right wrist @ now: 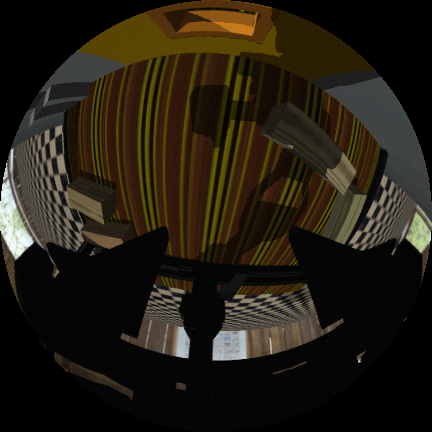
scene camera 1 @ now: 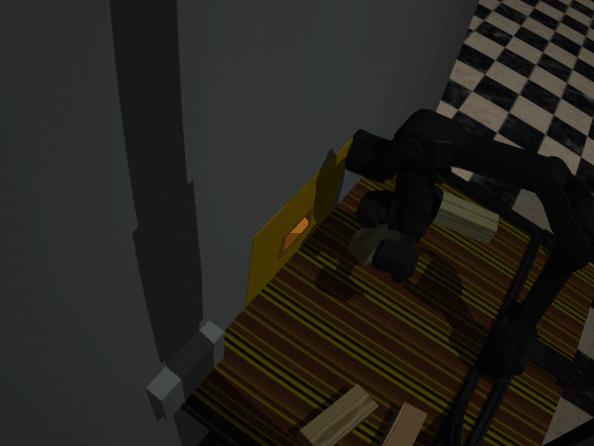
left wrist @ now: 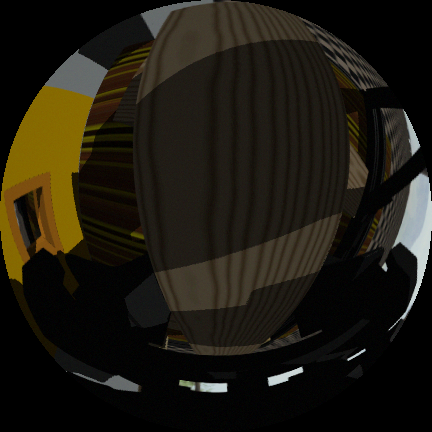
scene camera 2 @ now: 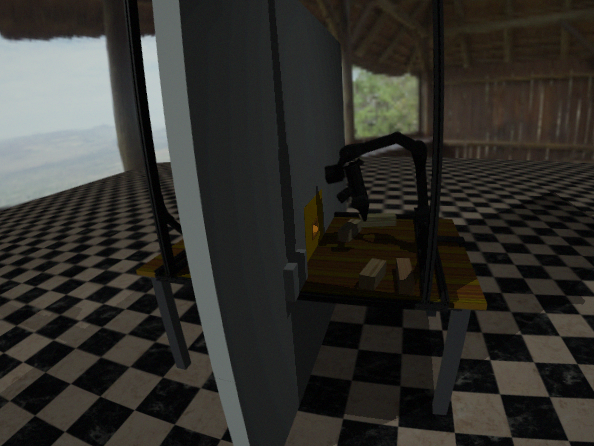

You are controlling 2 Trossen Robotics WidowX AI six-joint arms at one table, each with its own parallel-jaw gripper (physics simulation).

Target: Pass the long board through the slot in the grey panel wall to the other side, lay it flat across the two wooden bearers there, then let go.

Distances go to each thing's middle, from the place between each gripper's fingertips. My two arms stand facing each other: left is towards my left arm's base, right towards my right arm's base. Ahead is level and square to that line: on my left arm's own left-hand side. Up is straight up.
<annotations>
I see the grey block [scene camera 1: 185,372] 29 cm behind my left hand, 21 cm to the right of it and 1 cm above it.
Right now the grey block is 350 mm behind my right hand, 220 mm to the left of it and 70 mm below it.
</annotations>
